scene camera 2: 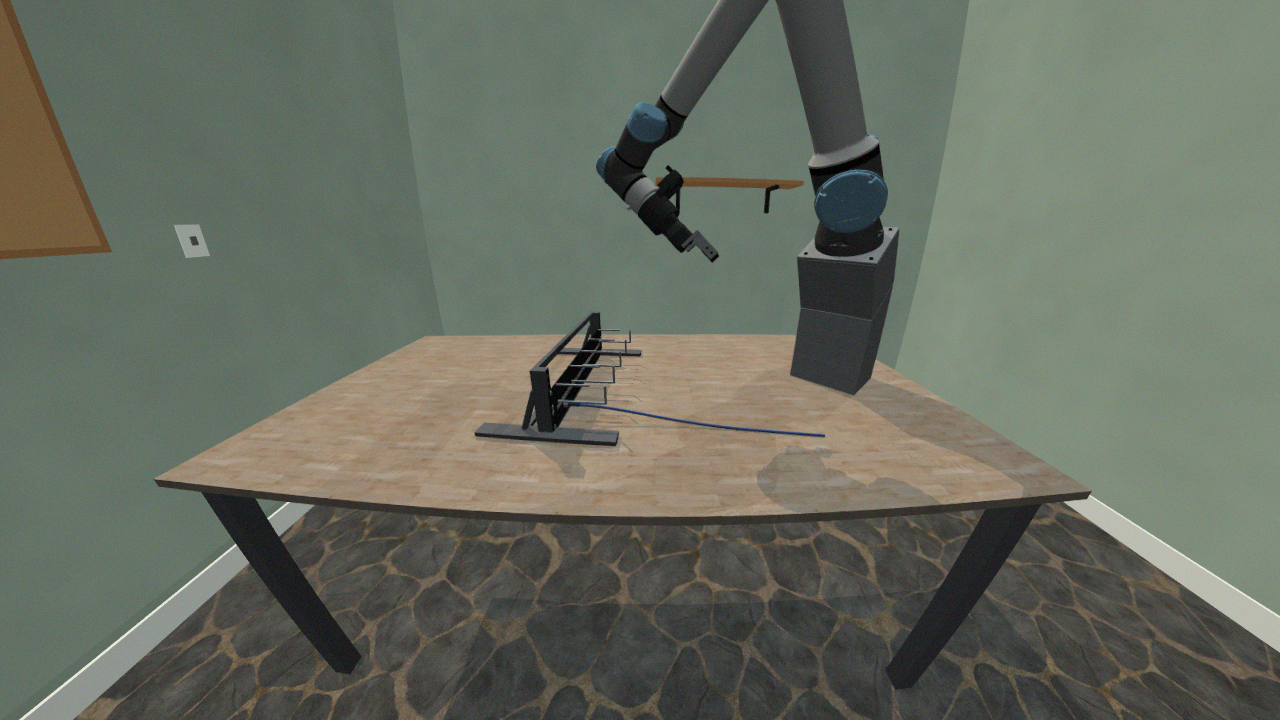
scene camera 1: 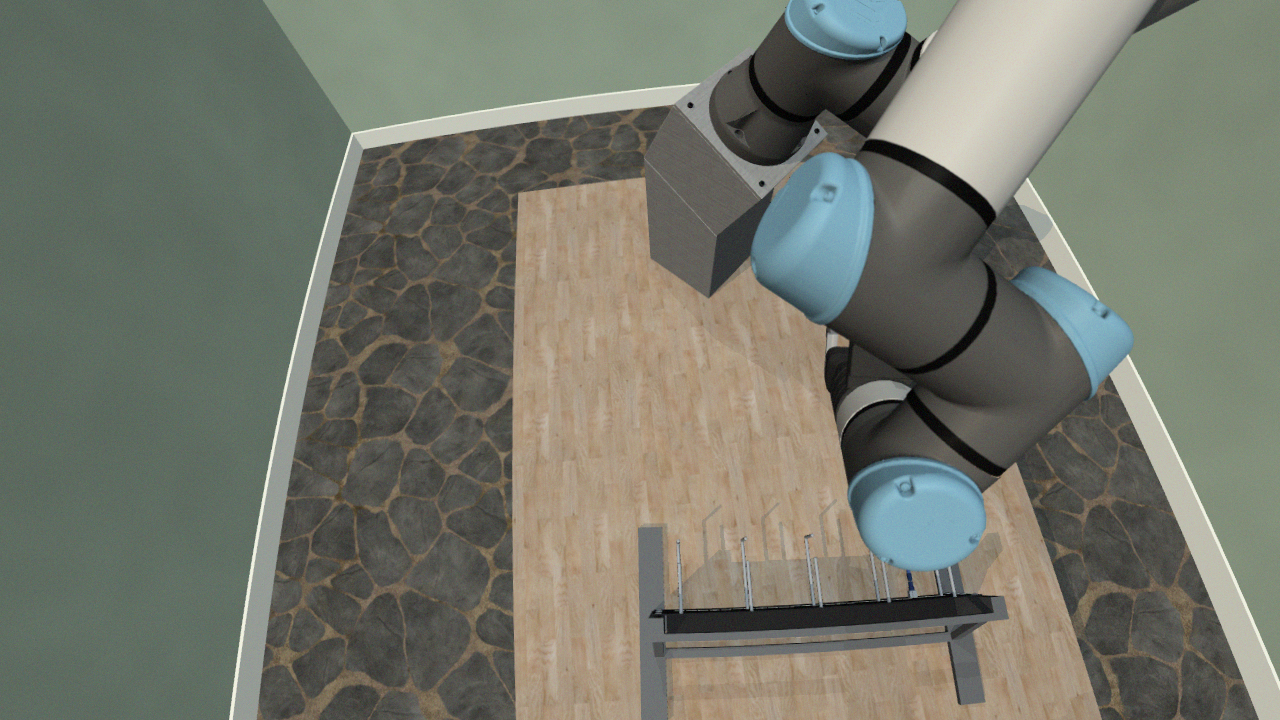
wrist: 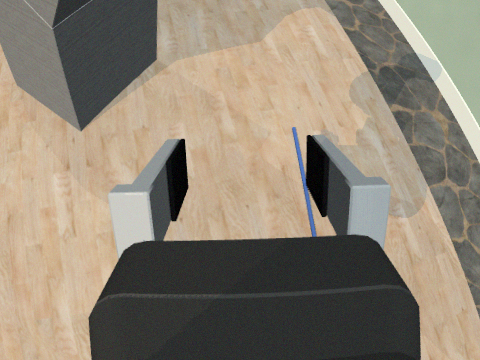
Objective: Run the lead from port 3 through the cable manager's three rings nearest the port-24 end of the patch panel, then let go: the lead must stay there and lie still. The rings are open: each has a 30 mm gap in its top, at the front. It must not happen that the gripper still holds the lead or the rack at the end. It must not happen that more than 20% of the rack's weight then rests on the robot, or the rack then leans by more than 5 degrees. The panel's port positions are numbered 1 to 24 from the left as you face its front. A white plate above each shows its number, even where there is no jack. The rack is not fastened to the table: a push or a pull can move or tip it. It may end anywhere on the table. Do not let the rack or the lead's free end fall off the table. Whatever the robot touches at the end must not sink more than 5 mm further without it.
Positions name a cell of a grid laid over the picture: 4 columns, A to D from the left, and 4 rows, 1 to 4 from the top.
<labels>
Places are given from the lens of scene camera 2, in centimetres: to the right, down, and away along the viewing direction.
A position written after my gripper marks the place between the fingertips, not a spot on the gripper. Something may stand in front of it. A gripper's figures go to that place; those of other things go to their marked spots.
my gripper (scene camera 2: C2): 16, -22, 72
patch panel (scene camera 2: B3): -18, 10, 64
</labels>
